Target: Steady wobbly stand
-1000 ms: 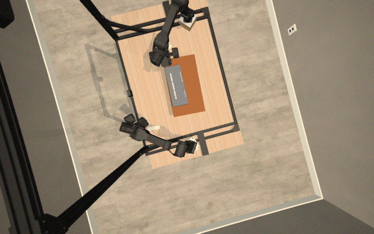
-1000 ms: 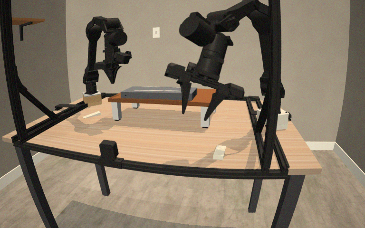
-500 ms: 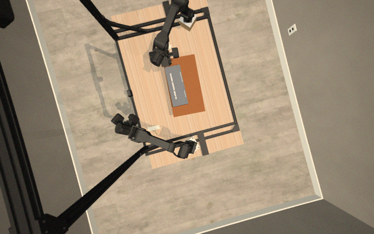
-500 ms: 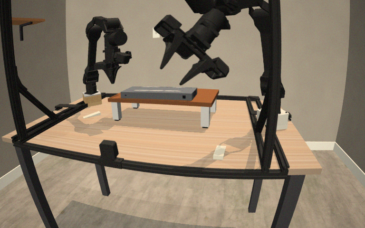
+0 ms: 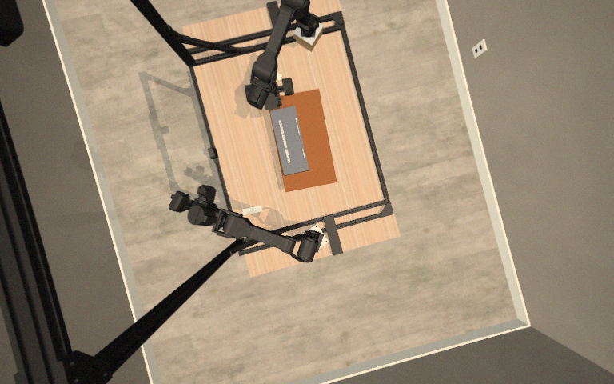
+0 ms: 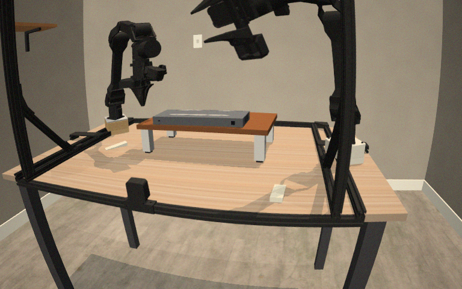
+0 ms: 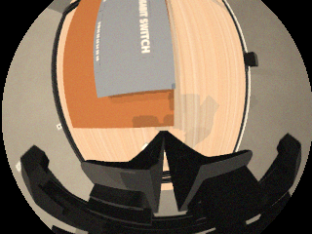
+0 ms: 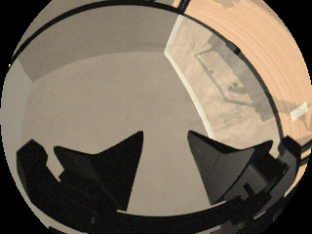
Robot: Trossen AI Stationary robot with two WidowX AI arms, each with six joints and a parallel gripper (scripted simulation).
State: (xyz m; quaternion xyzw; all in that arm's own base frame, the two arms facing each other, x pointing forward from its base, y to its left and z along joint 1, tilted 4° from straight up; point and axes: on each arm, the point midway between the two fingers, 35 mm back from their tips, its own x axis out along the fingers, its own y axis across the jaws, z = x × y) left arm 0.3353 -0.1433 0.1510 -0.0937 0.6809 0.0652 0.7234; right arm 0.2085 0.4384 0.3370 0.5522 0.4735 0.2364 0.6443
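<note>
The pale wedge lies 37 cm below my right hand, 17 cm ahead of it and 6 cm to the right of it. Round my right hand: grey network switch: 36 cm ahead, 26 cm below, 24 cm to the left; then stand: 42 cm ahead, 32 cm below, 25 cm to the left.
</note>
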